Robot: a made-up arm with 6 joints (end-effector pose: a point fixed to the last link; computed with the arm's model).
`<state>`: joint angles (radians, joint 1 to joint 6).
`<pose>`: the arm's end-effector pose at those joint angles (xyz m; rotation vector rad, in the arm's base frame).
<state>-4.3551 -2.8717 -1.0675 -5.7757 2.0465 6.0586</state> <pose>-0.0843 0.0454 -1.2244 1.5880 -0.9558 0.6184</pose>
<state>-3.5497 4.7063 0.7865 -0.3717 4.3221 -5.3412</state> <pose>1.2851 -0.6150 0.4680 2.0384 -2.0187 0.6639</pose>
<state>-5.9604 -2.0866 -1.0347 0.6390 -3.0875 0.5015</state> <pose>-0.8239 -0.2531 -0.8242 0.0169 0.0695 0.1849</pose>
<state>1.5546 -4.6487 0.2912 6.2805 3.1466 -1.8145</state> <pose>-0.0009 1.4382 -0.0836 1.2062 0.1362 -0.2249</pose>
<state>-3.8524 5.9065 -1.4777 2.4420 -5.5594 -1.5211</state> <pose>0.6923 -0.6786 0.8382 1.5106 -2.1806 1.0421</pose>
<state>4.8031 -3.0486 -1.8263 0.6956 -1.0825 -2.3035</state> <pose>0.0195 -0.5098 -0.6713 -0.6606 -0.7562 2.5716</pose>
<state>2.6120 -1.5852 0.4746 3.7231 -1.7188 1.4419</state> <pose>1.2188 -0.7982 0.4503 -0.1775 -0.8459 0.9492</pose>
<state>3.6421 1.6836 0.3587 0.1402 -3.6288 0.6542</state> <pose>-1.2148 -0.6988 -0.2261 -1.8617 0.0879 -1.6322</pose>
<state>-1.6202 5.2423 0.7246 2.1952 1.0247 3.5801</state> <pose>0.1402 1.0798 1.2232 -1.4450 -0.3892 -1.9342</pose>
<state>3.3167 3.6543 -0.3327 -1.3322 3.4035 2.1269</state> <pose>0.5642 0.0522 -1.1922 0.2389 -0.2612 0.5105</pose>
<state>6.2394 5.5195 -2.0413 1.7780 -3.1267 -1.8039</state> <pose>-0.8394 0.0597 0.3989 0.4499 0.0703 2.6227</pose>
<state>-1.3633 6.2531 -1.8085 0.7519 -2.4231 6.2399</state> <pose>-0.1208 0.4945 0.9544 1.1484 1.9755 -1.6890</pose>
